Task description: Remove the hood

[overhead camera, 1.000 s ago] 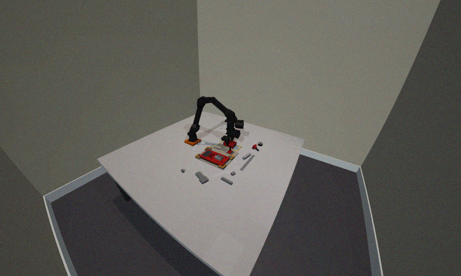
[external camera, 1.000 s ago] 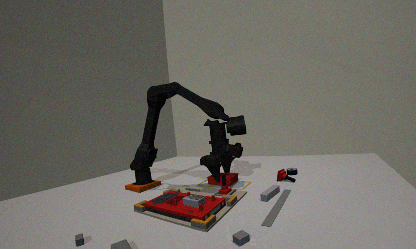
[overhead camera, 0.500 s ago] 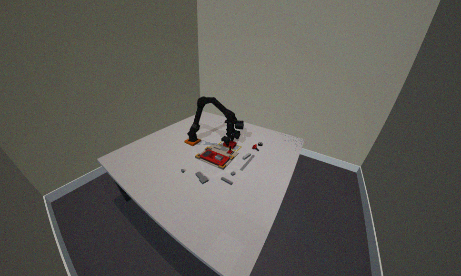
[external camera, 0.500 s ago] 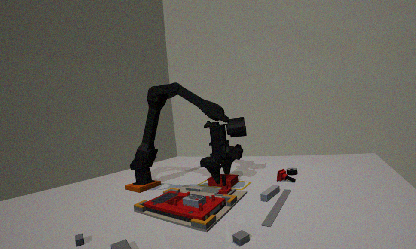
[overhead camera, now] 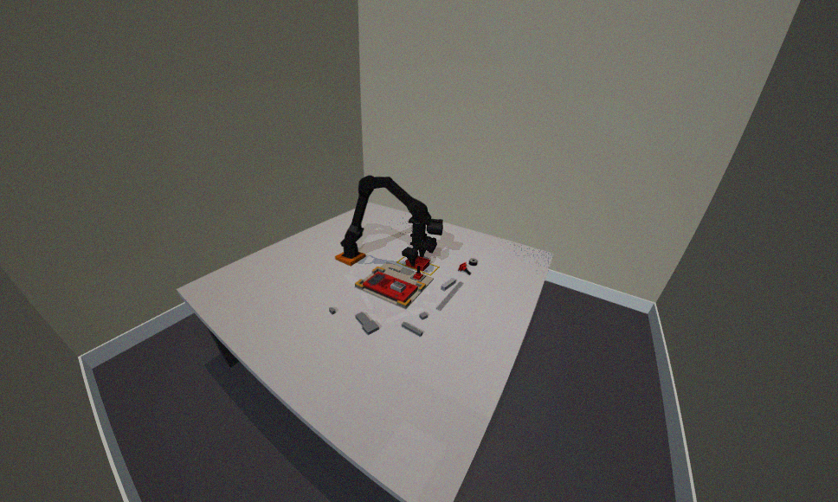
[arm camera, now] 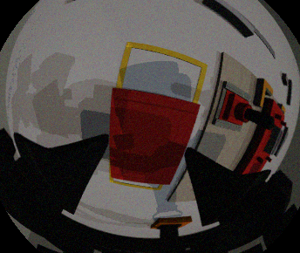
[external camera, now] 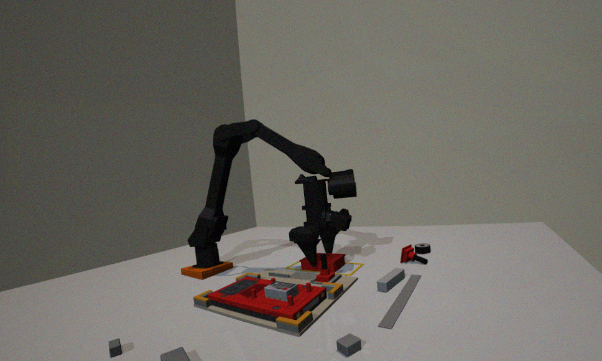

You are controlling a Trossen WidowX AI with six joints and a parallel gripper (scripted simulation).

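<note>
Now: the hood right at my gripper tip. From my gripper tip the other things lie so: long grey strip: 22 cm ahead, 13 cm to the right, 1 cm below.
</note>
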